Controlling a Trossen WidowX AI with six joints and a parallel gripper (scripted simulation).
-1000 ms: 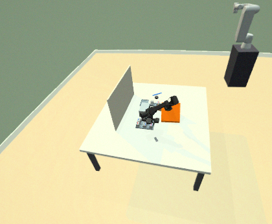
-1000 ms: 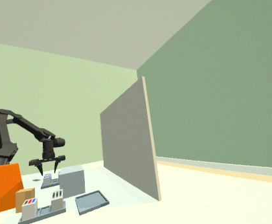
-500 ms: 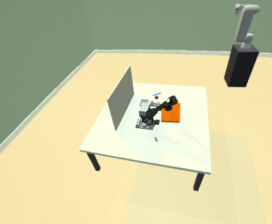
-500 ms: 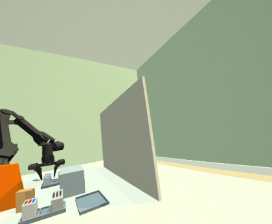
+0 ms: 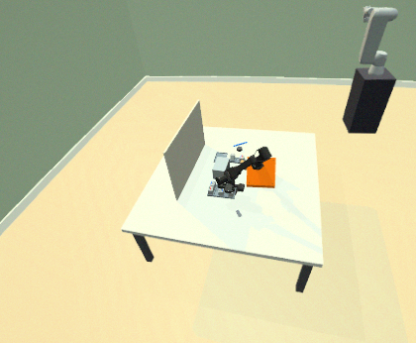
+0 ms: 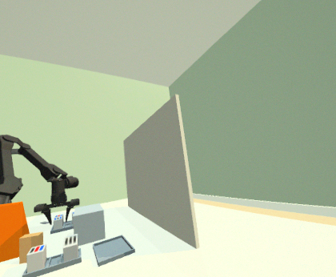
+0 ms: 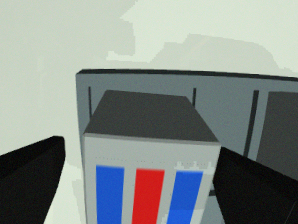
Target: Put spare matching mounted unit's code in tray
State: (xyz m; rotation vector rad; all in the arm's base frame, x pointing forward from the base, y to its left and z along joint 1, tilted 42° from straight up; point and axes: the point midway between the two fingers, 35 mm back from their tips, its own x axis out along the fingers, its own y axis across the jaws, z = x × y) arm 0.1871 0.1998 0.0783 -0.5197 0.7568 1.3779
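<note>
The grey tray is 12 cm ahead of my gripper tip, 43 cm to the right of it and 1 cm below it. Round my gripper tip: small tan block (8 cm behind, 30 cm to the right, 2 cm above); grey piece (6 cm behind, 16 cm to the left, 2 cm below); mounted unit (10 cm ahead, 23 cm to the right, 3 cm above).
</note>
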